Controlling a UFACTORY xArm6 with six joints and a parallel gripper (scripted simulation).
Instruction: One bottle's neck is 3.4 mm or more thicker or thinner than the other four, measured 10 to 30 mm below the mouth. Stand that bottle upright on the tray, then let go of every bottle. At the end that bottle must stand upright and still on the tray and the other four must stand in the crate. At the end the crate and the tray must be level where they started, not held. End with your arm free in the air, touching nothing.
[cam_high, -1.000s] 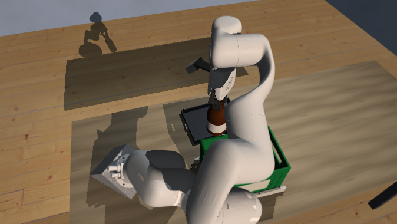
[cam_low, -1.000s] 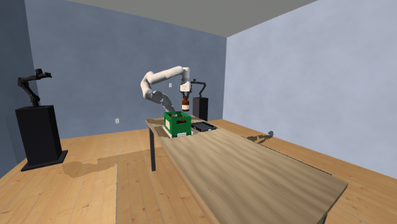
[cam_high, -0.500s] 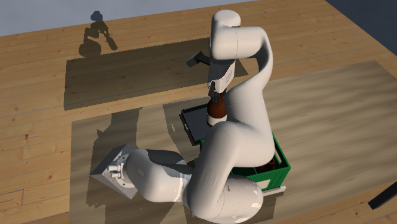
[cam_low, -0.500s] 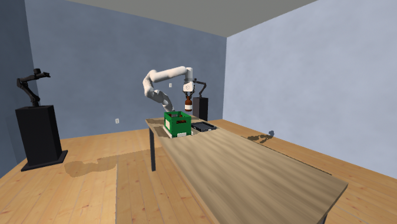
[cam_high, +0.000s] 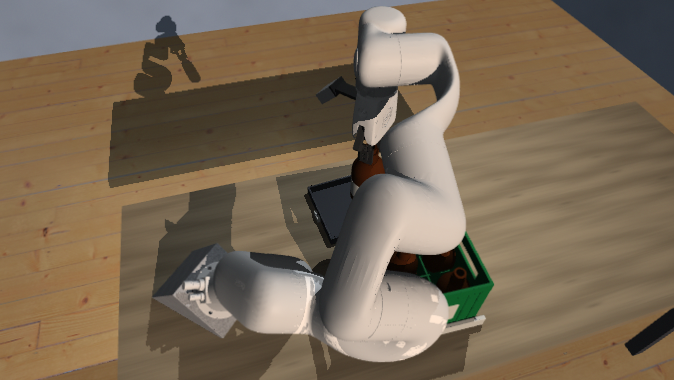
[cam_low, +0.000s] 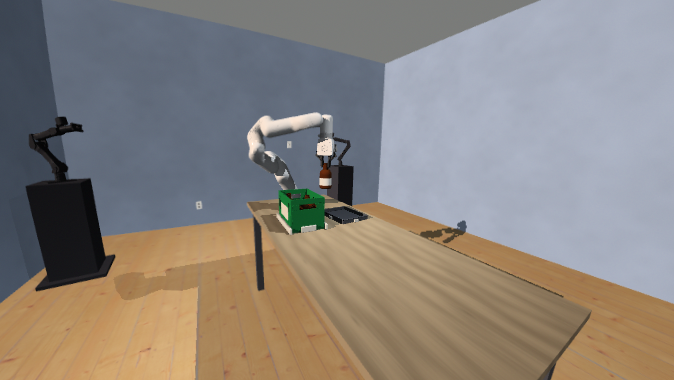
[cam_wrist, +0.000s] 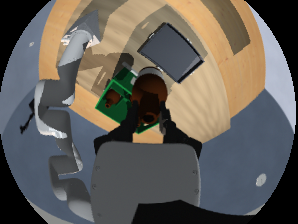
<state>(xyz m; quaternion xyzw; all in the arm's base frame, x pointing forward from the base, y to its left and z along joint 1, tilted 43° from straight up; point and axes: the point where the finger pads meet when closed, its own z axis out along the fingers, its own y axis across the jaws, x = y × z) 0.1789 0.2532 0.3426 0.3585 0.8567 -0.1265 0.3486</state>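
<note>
The dark tray lies 32 cm below my hand, 11 cm to the left of it and 5 cm ahead of it. Round my hand: green crate: 25 cm below, 19 cm to the right, 2 cm ahead.
</note>
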